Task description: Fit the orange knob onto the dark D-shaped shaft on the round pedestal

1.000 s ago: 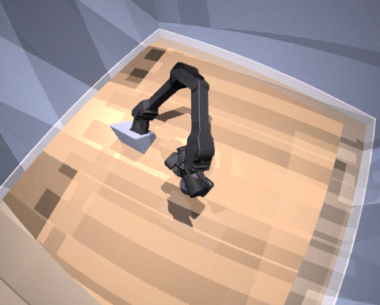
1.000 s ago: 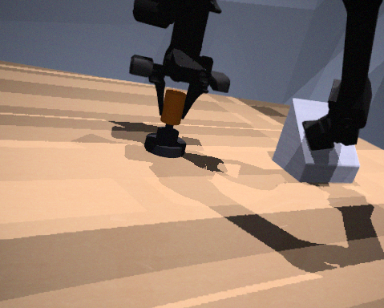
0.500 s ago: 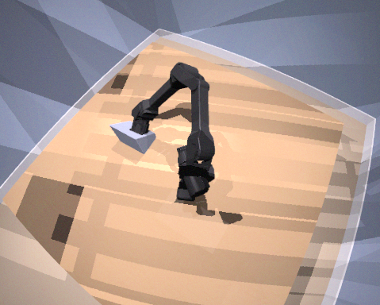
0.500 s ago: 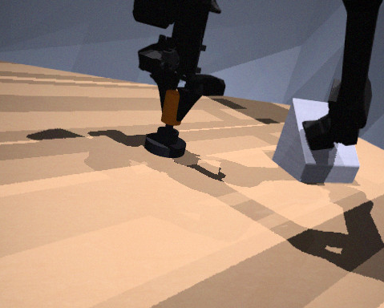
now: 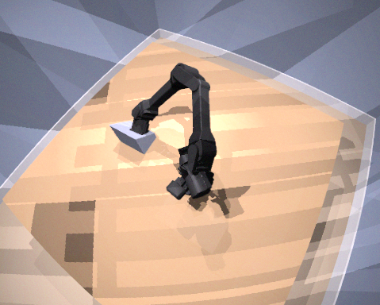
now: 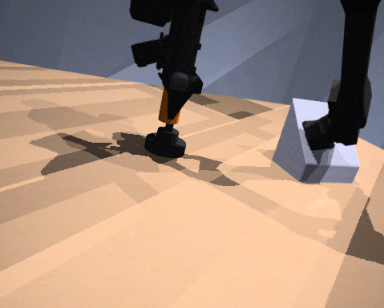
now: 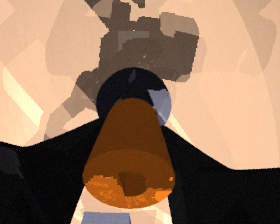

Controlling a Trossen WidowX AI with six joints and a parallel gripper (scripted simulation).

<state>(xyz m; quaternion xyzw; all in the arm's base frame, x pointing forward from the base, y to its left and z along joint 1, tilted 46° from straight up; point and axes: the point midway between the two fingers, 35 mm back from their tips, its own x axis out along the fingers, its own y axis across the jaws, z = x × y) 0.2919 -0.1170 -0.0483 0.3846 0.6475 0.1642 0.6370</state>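
My gripper tip is now 4 cm above the dark pedestal and 1 cm past it. Also, from my gripper tip: orange knob 2 cm above.
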